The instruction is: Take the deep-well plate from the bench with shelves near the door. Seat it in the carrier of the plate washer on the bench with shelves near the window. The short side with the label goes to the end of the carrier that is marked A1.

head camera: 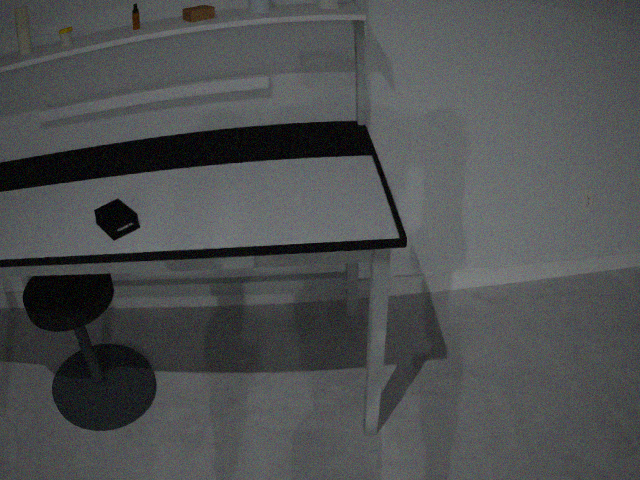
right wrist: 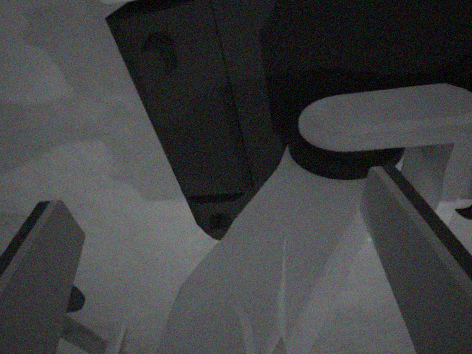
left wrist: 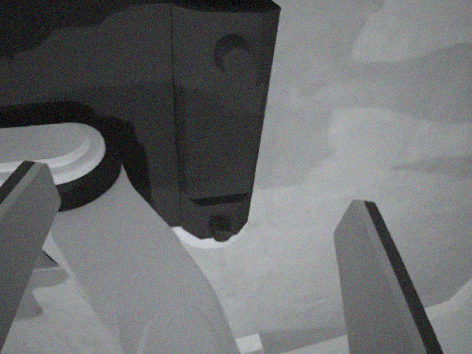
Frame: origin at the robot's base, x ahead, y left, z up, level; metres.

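Seen in the pictures: left gripper, fingertip midpoint: (left wrist: 201,200); right gripper, fingertip midpoint: (right wrist: 218,203).
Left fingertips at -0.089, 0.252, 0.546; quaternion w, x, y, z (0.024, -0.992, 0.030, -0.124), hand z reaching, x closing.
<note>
Pixels of each thing's top centre, then the offset from my left fingertips to it, as dx, dy, dz. "pt": a spot on its surface instead. Level surfaces: height alone.
- small black block-shaped plate, middle of its top: (head camera: 114,211) +1.159, +0.340, +0.260
- bench, its level: dz +0.218
- black stool, middle of its top: (head camera: 65,285) +1.255, +0.657, -0.062
- amber bottle, surface spot: (head camera: 135,19) pt +1.622, +0.404, +0.711
- orange-brown box, surface spot: (head camera: 198,13) pt +1.596, +0.180, +0.701
- yellow-capped jar, surface spot: (head camera: 65,37) pt +1.567, +0.652, +0.705
- bench leg, surface spot: (head camera: 377,341) pt +1.121, -0.333, -0.114
A small black block-shaped plate (head camera: 116,218) lies on the white top of the bench (head camera: 258,201) in the head camera view, left of the middle and near the front edge. A light label strip shows on its side that faces front right. The plate washer and its carrier do not show in the head camera view. My left gripper (left wrist: 201,200) is open, with nothing between its fingers. My right gripper (right wrist: 218,203) is open, with nothing between its fingers. Neither gripper shows in the head camera view, and both are away from the plate.
A black stool (head camera: 68,302) stands at the bench's front left, its round base (head camera: 103,397) on the floor. A shelf (head camera: 170,34) above the bench carries an amber bottle (head camera: 135,19), an orange-brown box (head camera: 198,13) and a yellow-capped jar (head camera: 65,37). A bench leg (head camera: 377,341) stands at the right.
</note>
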